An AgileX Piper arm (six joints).
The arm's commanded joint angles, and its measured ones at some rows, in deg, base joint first. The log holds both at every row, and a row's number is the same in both.
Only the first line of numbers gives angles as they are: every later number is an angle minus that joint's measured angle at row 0.
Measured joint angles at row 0:
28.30 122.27 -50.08 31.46 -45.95 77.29
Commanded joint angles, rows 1 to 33:
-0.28 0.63 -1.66 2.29 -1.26 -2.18
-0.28 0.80 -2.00 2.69 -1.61 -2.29
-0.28 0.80 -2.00 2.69 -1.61 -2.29
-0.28 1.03 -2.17 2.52 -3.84 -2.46
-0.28 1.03 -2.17 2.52 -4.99 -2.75
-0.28 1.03 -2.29 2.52 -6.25 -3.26
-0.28 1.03 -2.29 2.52 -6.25 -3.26
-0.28 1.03 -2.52 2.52 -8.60 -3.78
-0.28 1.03 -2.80 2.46 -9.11 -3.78
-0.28 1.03 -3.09 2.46 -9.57 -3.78
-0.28 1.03 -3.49 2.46 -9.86 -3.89
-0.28 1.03 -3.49 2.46 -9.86 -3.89
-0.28 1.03 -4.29 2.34 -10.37 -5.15
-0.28 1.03 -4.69 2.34 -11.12 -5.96
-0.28 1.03 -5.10 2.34 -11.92 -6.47
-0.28 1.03 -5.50 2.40 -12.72 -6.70
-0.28 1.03 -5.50 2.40 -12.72 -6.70
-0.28 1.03 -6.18 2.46 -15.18 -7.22
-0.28 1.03 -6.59 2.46 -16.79 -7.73
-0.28 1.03 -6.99 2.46 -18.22 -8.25
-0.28 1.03 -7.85 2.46 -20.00 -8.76
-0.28 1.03 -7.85 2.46 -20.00 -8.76
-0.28 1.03 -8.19 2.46 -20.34 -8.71
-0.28 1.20 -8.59 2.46 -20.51 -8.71
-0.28 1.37 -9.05 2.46 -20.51 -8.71
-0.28 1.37 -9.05 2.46 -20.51 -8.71
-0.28 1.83 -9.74 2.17 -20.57 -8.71
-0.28 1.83 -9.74 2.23 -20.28 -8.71
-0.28 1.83 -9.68 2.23 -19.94 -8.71
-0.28 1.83 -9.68 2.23 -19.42 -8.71
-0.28 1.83 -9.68 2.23 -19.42 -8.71
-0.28 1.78 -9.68 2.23 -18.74 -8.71
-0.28 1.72 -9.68 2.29 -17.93 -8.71
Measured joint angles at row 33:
1.84 2.81 -4.29 7.21 -3.90 -7.27
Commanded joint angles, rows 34 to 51:
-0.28 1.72 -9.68 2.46 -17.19 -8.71
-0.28 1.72 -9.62 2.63 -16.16 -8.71
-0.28 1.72 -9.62 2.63 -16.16 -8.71
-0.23 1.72 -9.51 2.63 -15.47 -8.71
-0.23 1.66 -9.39 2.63 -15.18 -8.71
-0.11 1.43 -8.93 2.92 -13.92 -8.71
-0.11 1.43 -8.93 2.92 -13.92 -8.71
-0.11 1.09 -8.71 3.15 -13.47 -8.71
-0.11 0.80 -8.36 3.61 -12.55 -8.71
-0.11 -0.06 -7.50 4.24 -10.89 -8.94
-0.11 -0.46 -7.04 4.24 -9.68 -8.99
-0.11 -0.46 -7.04 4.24 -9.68 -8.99
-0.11 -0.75 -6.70 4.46 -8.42 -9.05
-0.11 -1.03 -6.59 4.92 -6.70 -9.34
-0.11 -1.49 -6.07 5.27 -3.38 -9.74
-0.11 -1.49 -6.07 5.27 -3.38 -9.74
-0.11 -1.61 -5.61 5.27 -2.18 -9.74
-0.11 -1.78 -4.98 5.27 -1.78 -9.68
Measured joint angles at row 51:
0.81 0.23 -4.35 7.90 2.98 -8.65
